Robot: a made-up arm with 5 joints.
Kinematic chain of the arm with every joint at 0, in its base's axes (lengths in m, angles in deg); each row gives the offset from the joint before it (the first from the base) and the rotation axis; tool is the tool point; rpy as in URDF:
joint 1: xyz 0 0 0.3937 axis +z
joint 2: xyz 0 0 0 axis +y
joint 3: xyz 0.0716 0 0.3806 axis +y
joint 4: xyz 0.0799 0 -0.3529 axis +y
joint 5: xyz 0.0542 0 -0.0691 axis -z
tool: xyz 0 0 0 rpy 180 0 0
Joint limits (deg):
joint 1: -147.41..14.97
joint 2: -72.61..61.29
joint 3: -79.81..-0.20
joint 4: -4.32..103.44
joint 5: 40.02..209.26
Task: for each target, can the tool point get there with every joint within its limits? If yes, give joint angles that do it. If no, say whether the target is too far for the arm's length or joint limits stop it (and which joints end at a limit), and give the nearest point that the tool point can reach.
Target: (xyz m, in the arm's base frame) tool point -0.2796 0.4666 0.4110
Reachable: no: joint limits stop it (at a limit: joint 1, joint 2, joint 3, joint 4) | nearest point -0.0256 -0.0164 0.4607 | short by 0.548 m
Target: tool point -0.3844 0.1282 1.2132
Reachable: no: too far | nearest point -0.2578 0.0860 1.0105 | short by 0.243 m
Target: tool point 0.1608 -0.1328 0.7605
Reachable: yes | joints -39.54 -45.12 -46.44 68.23 147.76
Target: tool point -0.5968 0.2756 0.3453
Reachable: no: joint limits stop it (at a limit: joint 1) | nearest point -0.2986 -0.1909 0.3453 | short by 0.554 m
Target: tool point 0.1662 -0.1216 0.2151
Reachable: yes | joints -36.18 36.38 -12.49 19.20 113.91
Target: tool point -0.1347 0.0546 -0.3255
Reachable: no: joint limits stop it (at a limit: joint 1, joint 2) | nearest point -0.1887 -0.1207 0.0878 | short by 0.452 m
